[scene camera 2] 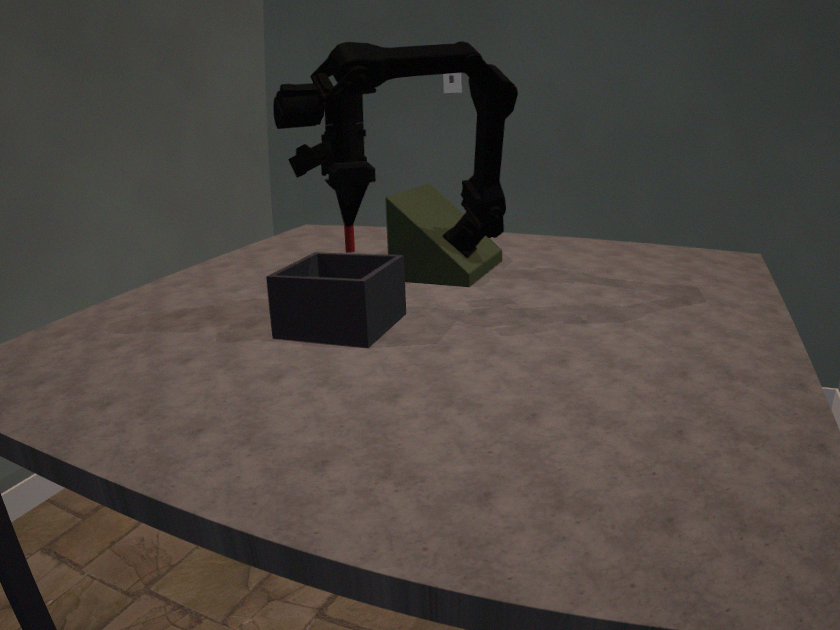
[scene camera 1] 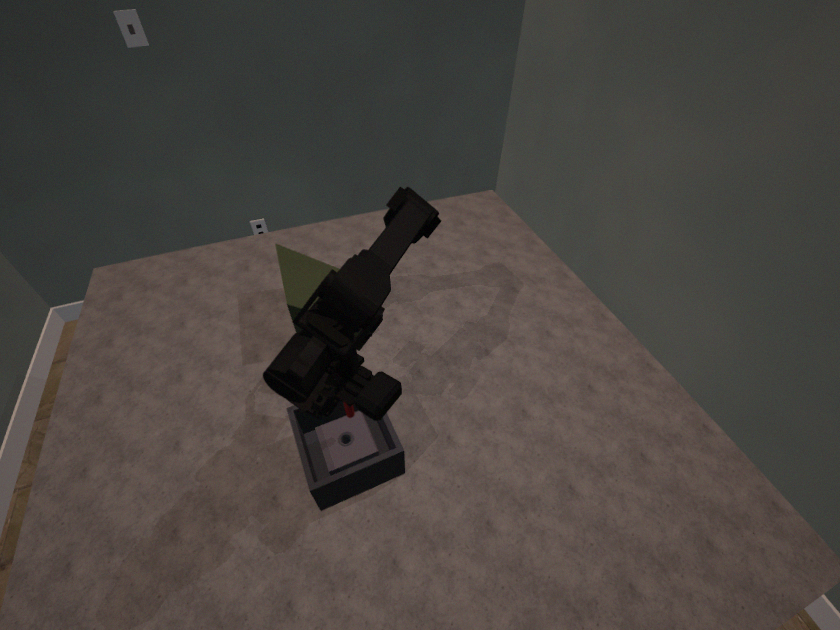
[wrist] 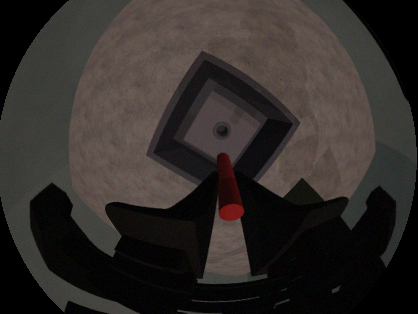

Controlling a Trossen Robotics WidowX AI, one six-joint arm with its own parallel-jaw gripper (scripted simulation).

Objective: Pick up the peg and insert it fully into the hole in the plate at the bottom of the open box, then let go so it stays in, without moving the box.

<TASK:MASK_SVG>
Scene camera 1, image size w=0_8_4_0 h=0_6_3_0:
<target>my gripper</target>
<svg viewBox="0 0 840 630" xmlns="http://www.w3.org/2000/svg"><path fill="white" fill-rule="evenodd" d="M402 387L400 381L382 371L377 372L375 376L372 375L372 371L361 366L364 363L364 357L357 354L355 349L347 360L344 360L339 355L333 356L332 363L306 402L296 403L288 401L317 419L321 415L326 417L331 415L339 399L341 402L344 401L349 404L349 407L355 402L355 406L360 412L377 421L383 418L401 396Z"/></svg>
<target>dark box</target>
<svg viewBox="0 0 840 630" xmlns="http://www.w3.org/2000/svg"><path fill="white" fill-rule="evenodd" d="M387 413L381 420L377 421L363 414L379 455L330 476L315 427L345 416L346 412L343 401L338 402L331 415L327 417L321 415L318 419L295 405L287 408L309 491L320 511L405 474L404 449Z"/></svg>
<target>pale plate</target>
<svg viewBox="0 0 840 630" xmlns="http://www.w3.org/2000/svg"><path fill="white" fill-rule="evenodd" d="M360 411L355 412L352 418L344 416L315 427L330 476L379 455L364 415Z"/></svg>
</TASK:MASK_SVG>
